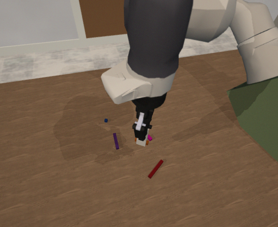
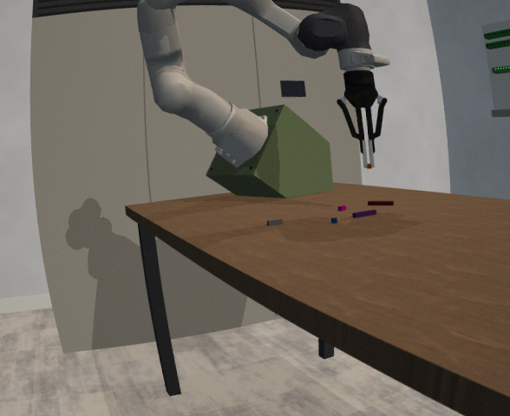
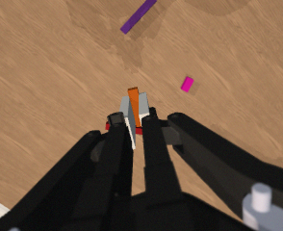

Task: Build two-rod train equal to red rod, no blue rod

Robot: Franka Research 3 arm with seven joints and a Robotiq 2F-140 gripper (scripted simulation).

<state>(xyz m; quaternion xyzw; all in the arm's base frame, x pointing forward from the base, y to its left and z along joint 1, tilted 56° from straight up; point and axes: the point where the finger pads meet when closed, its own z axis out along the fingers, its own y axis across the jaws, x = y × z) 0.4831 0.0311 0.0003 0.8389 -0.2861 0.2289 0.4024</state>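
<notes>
My gripper is now 26 cm to the left of the grey rod, 13 cm above it and 4 cm past it. Also, from my hand: orange rod (3 cm below); then red rod (13 cm below, 6 cm to the left, 3 cm behind); then magenta rod (13 cm below, 6 cm behind, 5 cm to the right).
</notes>
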